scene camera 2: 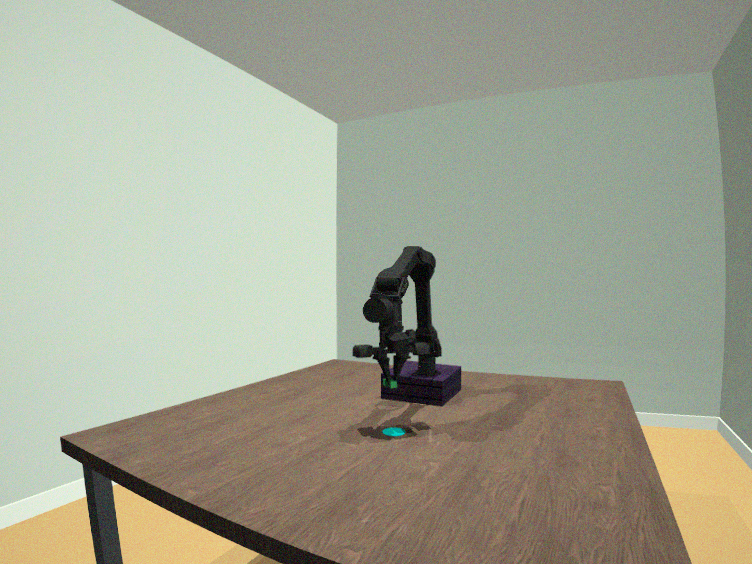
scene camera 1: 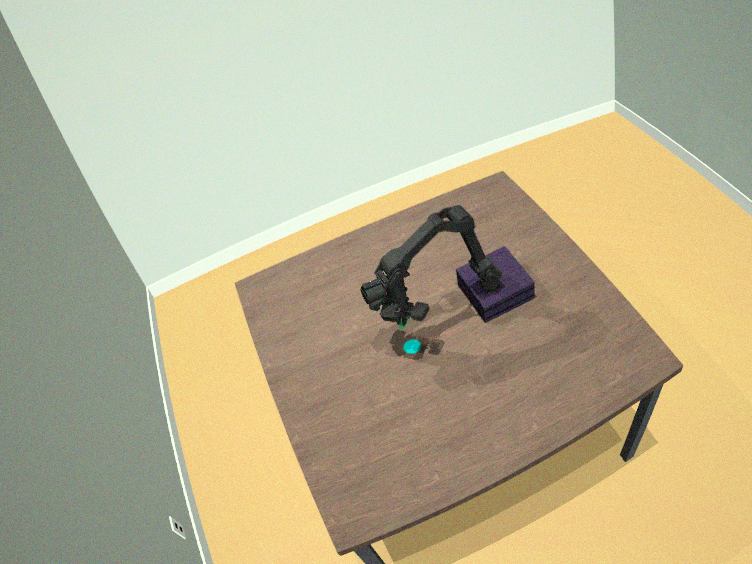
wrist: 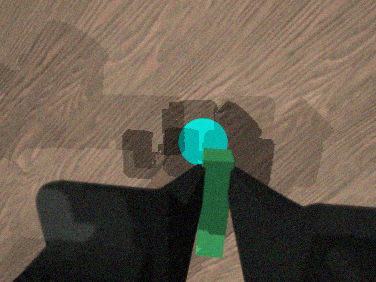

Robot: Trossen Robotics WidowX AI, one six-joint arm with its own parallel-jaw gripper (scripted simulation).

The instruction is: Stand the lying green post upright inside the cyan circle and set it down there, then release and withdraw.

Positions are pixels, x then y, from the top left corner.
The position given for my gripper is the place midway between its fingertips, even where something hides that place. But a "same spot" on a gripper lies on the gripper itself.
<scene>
My gripper shows in scene camera 2, in scene camera 1 (402,325) and in the wrist view. One and the same spot on my gripper: (wrist: 84,224) is (scene camera 2: 406,356).
</scene>
